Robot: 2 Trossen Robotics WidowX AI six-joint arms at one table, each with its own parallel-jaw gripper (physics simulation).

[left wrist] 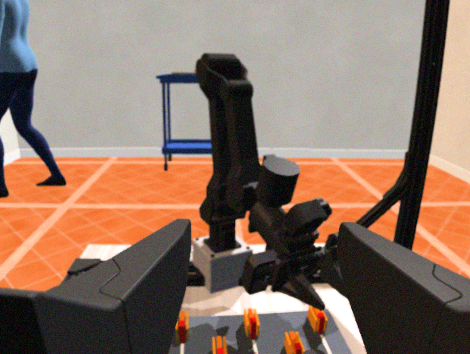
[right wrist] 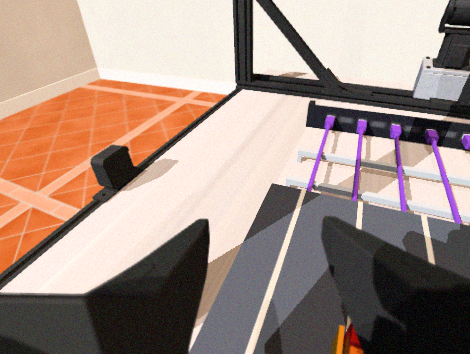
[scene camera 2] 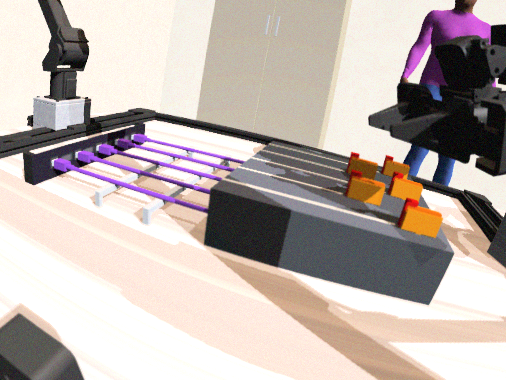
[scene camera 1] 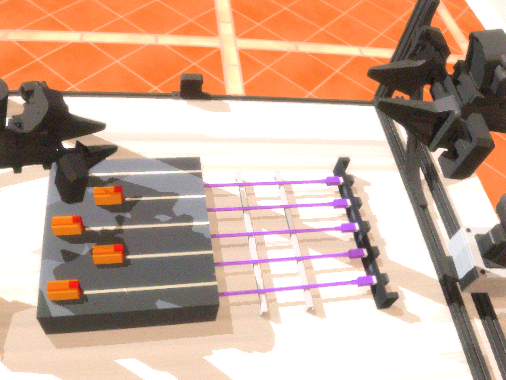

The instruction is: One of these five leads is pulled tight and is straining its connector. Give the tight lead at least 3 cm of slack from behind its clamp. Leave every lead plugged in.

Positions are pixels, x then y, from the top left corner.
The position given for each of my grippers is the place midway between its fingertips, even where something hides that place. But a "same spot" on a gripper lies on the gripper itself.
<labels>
my left gripper: left wrist; scene camera 1; not seen in the right wrist view (out of frame); not seen in scene camera 2 (out of frame)
my right gripper: left wrist; right wrist 265,228; scene camera 2 378,125; scene camera 1
same spot on my right gripper: (scene camera 1: pixel 74 126) = (left wrist: pixel 331 271)
same spot on my left gripper: (left wrist: pixel 137 294) = (scene camera 1: pixel 423 101)
</labels>
